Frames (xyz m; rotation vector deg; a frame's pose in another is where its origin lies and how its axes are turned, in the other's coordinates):
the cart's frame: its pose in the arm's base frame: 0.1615 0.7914 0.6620 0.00 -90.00 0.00
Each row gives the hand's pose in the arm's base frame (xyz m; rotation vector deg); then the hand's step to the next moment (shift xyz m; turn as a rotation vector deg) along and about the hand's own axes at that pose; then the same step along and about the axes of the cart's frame.
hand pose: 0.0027 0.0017 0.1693 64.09 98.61 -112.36
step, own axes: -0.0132 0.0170 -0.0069 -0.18 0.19 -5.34
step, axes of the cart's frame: -0.0024 -0.0010 -0.0225 0.11 4.91 -2.12
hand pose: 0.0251 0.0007 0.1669 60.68 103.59 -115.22
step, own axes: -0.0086 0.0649 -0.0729 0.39 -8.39 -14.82
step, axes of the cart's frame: -0.0421 0.0523 -0.0714 6.55 15.72 0.19
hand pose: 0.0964 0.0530 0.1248 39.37 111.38 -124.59
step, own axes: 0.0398 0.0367 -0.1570 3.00 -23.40 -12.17
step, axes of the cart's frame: -0.0592 0.1543 -0.0167 19.16 15.94 9.15
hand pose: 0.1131 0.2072 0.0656 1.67 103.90 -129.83
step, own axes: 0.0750 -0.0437 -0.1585 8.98 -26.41 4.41
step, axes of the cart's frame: -0.0068 0.1487 0.1025 24.88 -0.47 13.35
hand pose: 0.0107 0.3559 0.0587 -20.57 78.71 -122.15
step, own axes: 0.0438 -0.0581 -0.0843 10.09 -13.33 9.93
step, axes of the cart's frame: 0.0119 0.0545 0.0964 15.47 -9.26 7.27
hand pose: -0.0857 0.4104 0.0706 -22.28 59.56 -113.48
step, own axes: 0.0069 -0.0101 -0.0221 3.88 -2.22 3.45
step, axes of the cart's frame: -0.0062 0.0091 0.0227 3.44 -4.24 1.45
